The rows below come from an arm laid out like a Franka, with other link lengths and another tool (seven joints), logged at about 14 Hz.
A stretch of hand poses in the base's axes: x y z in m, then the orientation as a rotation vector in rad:
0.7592, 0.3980, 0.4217, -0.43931, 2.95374, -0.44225
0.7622, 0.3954, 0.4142, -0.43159, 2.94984, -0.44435
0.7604, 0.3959, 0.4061, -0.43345, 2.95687, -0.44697
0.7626, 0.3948, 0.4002, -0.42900, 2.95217, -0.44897
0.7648, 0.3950, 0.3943, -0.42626, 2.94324, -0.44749
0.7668, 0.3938, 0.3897, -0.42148, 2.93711, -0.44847
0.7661, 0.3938, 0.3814, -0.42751, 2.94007, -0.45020
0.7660, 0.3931, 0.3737, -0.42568, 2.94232, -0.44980
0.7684, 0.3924, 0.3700, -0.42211, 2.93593, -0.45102
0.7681, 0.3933, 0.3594, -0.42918, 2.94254, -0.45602
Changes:
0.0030, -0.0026, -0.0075, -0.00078, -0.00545, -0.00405
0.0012, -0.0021, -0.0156, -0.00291, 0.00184, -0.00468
0.0034, -0.0032, -0.0215, -0.00379, -0.00361, -0.00650
0.0056, -0.0030, -0.0274, -0.00229, -0.01288, -0.00606
0.0076, -0.0042, -0.0320, -0.00243, -0.01982, -0.00771
0.0069, -0.0042, -0.0403, -0.00406, -0.01551, -0.00470
0.0068, -0.0049, -0.0480, -0.00377, -0.01379, -0.00635
0.0092, -0.0056, -0.0517, -0.00413, -0.02069, -0.00720
0.0089, -0.0047, -0.0623, -0.00815, -0.01249, -0.00459

